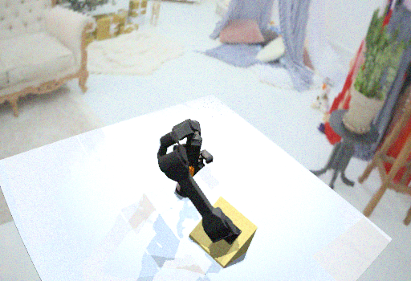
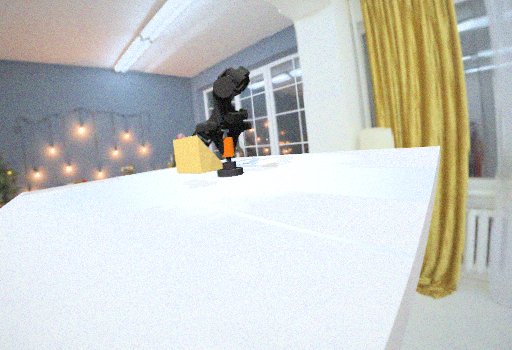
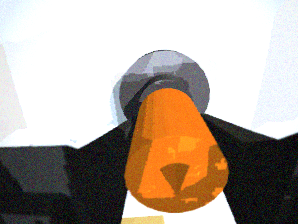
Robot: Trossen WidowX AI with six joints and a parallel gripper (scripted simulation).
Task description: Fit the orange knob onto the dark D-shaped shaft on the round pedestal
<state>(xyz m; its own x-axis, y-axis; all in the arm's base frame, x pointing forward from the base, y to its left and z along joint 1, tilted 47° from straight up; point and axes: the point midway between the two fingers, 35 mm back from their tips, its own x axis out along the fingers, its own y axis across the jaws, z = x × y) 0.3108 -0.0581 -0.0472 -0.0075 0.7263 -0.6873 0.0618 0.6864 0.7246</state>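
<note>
Right now the orange knob is 20 mm above my gripper tip. The rest, counted from my gripper tip: pedestal: 40 mm below.
</note>
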